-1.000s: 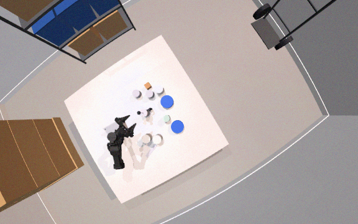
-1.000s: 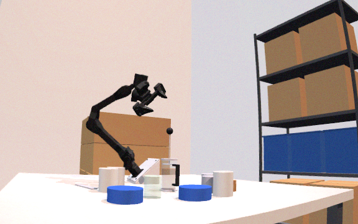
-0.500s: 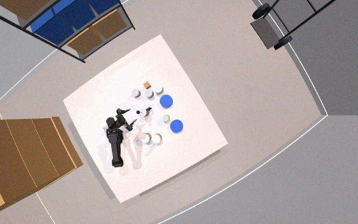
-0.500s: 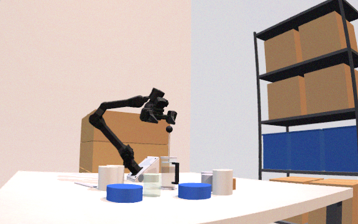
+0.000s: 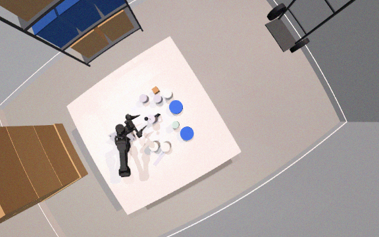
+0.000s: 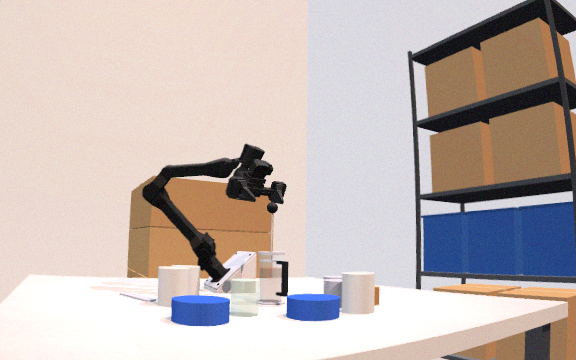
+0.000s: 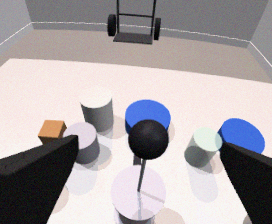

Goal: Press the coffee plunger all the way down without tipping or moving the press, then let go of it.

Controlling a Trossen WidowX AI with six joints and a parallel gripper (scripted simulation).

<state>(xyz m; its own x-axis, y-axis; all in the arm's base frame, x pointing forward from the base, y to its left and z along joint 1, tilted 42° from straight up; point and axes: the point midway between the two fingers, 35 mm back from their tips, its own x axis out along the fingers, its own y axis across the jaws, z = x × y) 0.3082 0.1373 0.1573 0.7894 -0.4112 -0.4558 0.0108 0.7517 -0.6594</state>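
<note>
Right now my gripper tip is 15 cm above the coffee press and 3 cm short of it. Round my gripper tip: pale green glass (24 cm below, 15 cm to the right, 15 cm ahead); then small brown box (26 cm below, 21 cm to the left, 18 cm ahead).
</note>
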